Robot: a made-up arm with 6 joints.
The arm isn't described. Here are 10 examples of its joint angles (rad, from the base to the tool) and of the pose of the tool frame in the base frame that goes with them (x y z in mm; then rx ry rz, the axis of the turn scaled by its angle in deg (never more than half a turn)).
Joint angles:
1: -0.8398 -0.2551 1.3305 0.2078 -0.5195 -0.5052
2: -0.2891 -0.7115 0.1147 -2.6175 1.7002 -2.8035
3: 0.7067 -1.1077 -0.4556 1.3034 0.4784 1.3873
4: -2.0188 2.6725 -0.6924 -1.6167 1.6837 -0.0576
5: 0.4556 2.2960 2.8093 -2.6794 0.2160 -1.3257
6: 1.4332 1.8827 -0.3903 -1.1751 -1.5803 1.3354
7: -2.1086 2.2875 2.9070 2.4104 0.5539 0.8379
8: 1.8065 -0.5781 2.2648 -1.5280 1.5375 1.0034
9: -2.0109 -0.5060 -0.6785 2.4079 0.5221 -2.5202
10: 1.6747 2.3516 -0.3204 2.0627 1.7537 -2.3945
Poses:
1: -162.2 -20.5 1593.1 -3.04 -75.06 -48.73
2: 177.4 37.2 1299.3 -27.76 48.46 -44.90
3: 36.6 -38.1 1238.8 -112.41 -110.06 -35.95
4: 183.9 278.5 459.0 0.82 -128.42 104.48
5: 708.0 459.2 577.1 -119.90 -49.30 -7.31
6: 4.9 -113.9 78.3 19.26 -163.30 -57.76
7: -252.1 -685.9 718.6 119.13 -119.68 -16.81
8: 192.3 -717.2 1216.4 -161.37 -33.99 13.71
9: -74.4 -404.9 956.1 28.89 10.61 -106.86
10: -9.8 -197.9 -65.1 37.93 -150.90 27.26
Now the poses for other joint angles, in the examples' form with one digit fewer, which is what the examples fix.
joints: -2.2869 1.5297 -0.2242 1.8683 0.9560 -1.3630
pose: -237 -369 1 87.9 15.2 -53.7
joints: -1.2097 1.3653 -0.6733 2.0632 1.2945 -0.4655
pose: 179 -243 103 45.0 22.1 33.7
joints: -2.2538 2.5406 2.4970 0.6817 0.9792 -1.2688
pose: -564 -578 302 -14.9 -52.8 -87.7
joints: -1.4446 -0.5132 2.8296 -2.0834 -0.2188 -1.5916
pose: 19 793 920 10.7 27.5 66.3
